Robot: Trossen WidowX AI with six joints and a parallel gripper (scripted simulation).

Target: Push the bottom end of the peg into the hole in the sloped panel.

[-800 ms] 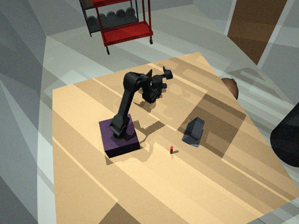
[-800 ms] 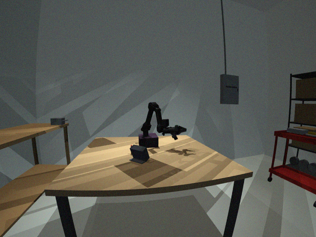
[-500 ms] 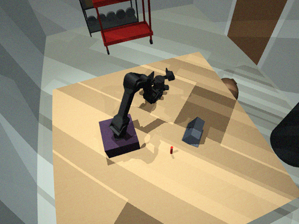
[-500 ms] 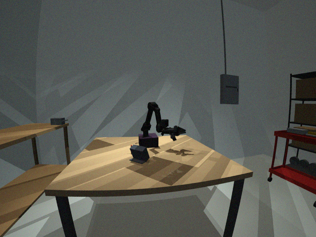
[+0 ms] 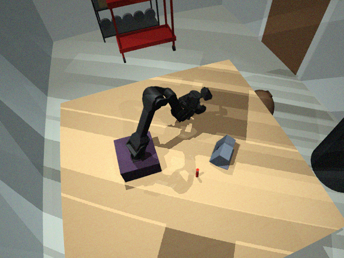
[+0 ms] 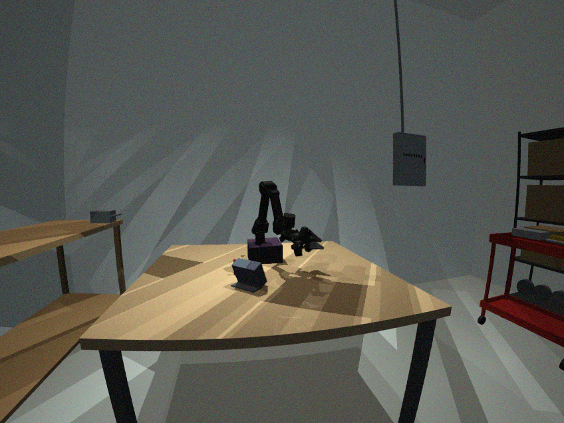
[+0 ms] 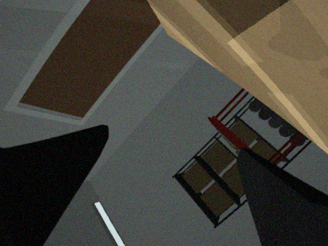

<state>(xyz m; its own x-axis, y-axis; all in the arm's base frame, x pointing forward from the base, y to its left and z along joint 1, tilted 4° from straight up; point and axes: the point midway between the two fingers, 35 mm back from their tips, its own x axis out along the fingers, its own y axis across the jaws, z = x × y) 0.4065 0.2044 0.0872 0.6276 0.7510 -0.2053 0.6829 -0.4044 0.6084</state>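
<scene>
My gripper tip is 34 cm to the left of the blue-grey sloped panel, 12 cm above it and 2 cm past it. Round my gripper tip: red peg: 40 cm to the right, 18 cm behind, 12 cm below.
</scene>
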